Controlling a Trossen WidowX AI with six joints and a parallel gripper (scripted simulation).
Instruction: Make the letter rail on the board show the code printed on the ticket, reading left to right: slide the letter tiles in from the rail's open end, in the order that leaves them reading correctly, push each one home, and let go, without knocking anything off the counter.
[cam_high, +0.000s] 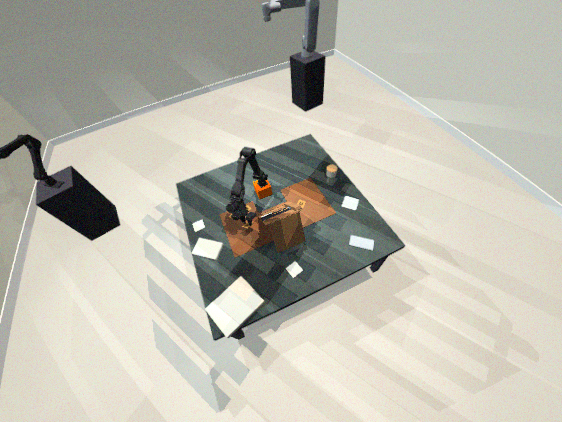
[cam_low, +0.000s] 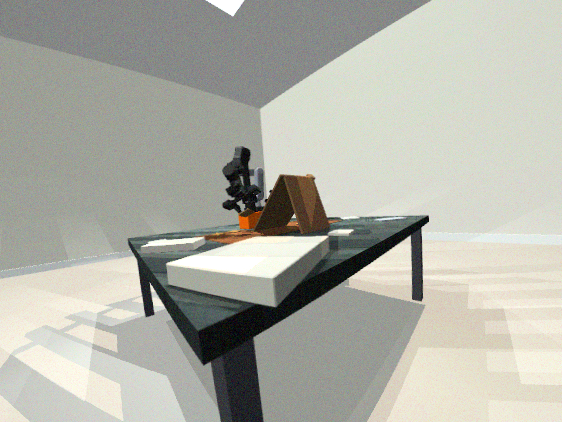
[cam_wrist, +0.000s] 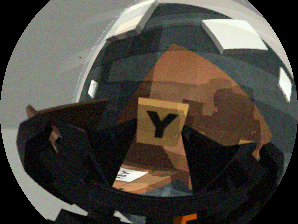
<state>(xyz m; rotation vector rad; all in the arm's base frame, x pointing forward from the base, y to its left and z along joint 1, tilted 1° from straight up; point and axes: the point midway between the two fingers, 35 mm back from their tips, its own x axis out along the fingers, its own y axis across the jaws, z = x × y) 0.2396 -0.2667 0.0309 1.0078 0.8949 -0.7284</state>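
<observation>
Right now the white ticket is 140 mm to the left of my gripper tip and 10 mm ahead of it. From my gripper tip the other things lie so: yellow letter tile: 430 mm to the left, 100 mm below, 20 mm ahead; flat white slab: 310 mm to the right, 90 mm below, 60 mm behind; mat: 240 mm to the left, 100 mm below, 50 mm behind.
</observation>
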